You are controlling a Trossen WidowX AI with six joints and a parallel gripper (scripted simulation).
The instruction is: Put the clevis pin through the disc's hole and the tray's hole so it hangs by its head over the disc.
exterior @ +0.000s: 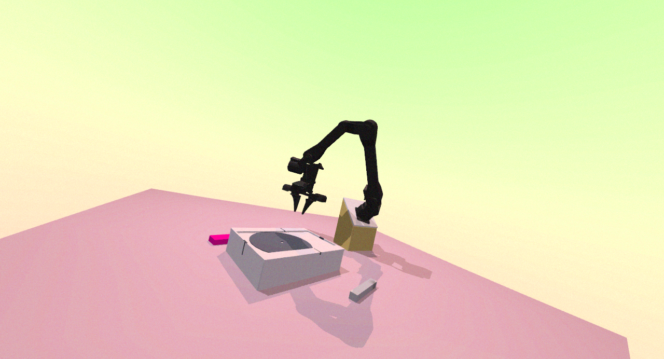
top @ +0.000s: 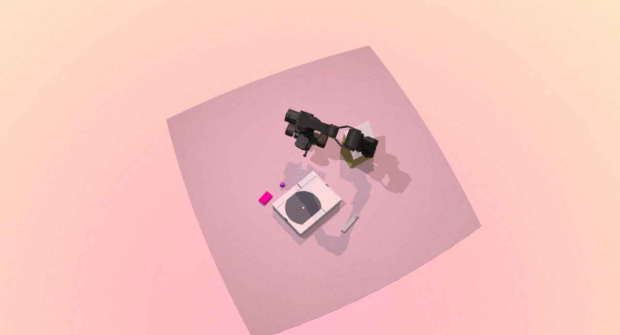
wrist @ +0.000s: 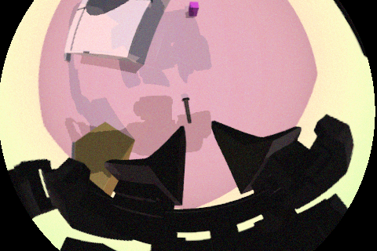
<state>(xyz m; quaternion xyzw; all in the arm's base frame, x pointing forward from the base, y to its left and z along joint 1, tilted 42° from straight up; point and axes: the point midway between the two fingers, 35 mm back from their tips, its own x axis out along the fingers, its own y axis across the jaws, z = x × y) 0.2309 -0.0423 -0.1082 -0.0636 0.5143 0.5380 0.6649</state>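
Right now the clevis pin is 8 cm below my gripper tip and 1 cm behind it. From my gripper tip the other things lie so: steel tray 26 cm to the left, 8 cm ahead, 4 cm below; purple cube 15 cm ahead, 13 cm to the left, 7 cm below; grey disc 28 cm to the left, 10 cm ahead, 3 cm below.
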